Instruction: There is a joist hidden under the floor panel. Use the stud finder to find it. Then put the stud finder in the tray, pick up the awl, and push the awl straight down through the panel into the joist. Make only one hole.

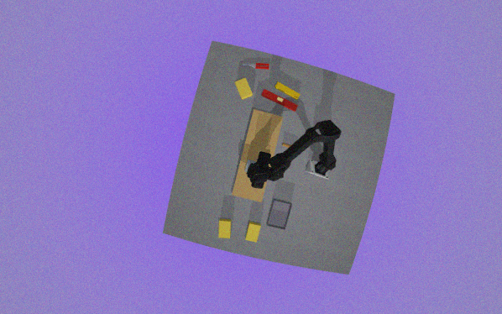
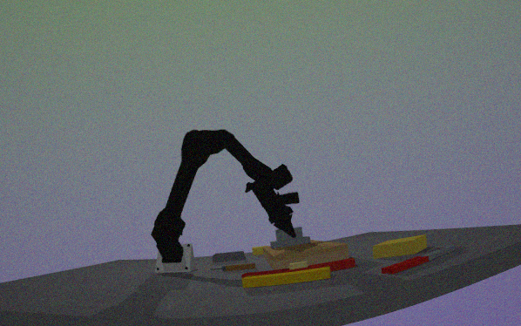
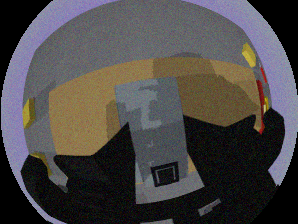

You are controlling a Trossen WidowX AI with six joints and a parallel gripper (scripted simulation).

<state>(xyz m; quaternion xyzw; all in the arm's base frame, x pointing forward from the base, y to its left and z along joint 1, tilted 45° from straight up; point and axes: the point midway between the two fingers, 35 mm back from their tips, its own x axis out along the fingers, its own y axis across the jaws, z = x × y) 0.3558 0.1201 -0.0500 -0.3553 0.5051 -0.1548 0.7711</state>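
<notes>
My gripper tip is 250 mm past the grey tray, 220 mm to the right of it and 50 mm above it. The rest, counted from my gripper tip: stud finder: 30 mm behind, 20 mm above; then awl: 190 mm to the right, 190 mm behind, 60 mm below; then red level: 440 mm to the right, 50 mm below.
</notes>
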